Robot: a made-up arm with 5 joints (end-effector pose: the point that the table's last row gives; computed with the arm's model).
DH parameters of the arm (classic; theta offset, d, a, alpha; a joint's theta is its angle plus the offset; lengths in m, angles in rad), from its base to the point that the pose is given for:
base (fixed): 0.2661 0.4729 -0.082 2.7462
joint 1: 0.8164 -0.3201 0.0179 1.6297
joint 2: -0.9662 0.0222 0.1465 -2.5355
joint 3: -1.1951 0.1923 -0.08 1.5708
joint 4: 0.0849 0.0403 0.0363 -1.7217
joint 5: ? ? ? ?
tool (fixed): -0.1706 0.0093 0 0
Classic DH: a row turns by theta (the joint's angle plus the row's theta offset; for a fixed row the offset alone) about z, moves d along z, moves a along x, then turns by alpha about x.
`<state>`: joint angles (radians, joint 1 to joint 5).
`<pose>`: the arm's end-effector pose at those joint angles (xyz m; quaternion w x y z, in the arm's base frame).
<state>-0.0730 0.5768 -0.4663 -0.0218 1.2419</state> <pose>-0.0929 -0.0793 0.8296 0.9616 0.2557 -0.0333 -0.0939</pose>
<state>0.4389 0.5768 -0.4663 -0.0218 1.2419</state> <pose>-0.1862 -0.0687 0.8151 0.8987 0.2731 -0.1801 -0.2923</pose>
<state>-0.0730 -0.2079 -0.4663 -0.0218 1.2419</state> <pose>-0.1219 -0.0496 0.8813 0.9316 0.0979 -0.3392 0.0868</pose>
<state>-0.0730 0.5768 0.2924 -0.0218 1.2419</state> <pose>-0.0750 -0.0636 0.7601 0.8847 0.2225 -0.4009 -0.0837</pose>
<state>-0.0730 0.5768 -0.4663 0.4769 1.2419</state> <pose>-0.0879 -0.0869 0.8184 0.9731 0.0445 -0.0263 -0.2245</pose>
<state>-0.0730 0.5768 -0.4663 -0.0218 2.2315</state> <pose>-0.0798 -0.0759 0.7962 0.8300 0.2500 -0.4984 -0.0149</pose>
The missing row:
joint 5: -0.1563 -0.035 -0.0369 -1.1758
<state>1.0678 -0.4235 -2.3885 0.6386 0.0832</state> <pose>-0.2694 0.0345 0.9783 0.3333 0.1076 0.7241 -0.5942</pose>
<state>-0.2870 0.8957 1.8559 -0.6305 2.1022</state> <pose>0.0678 -0.0322 0.6687 0.1200 0.1197 -0.9390 0.2994</pose>
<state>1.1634 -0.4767 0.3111 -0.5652 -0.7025</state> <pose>-0.2656 0.0752 0.8389 0.8623 -0.0508 -0.0546 -0.5009</pose>
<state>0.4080 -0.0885 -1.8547 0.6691 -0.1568</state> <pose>-0.1435 -0.0666 0.9700 0.4216 -0.1033 0.7375 -0.5174</pose>
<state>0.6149 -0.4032 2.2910 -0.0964 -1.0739</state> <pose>-0.1366 -0.0408 0.9279 0.6795 -0.0102 -0.7198 -0.1414</pose>
